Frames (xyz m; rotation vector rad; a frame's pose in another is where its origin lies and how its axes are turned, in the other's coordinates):
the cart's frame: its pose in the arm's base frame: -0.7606 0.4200 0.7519 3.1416 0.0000 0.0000
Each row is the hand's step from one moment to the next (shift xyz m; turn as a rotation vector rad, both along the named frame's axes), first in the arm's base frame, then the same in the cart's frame.
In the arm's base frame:
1: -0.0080 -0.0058 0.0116 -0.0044 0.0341 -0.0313
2: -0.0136 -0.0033 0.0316 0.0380 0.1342 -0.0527
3: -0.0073 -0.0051 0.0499 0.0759 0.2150 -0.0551
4: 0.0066 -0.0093 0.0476 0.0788 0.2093 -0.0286
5: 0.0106 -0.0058 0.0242 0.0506 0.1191 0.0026
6: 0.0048 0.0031 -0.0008 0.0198 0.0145 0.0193
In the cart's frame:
1: -0.0080 0.0058 -0.0116 -0.0044 -0.0341 0.0313
2: -0.0136 0.0033 -0.0316 0.0380 -0.1342 0.0527
3: -0.0073 0.0051 -0.0499 0.0759 -0.2150 0.0551
4: 0.0066 0.0093 -0.0476 0.0788 -0.2093 0.0286
5: 0.0106 0.0058 -0.0242 0.0506 -0.1191 -0.0026
6: 0.0048 -0.0031 0.0008 0.0198 -0.0145 -0.0193

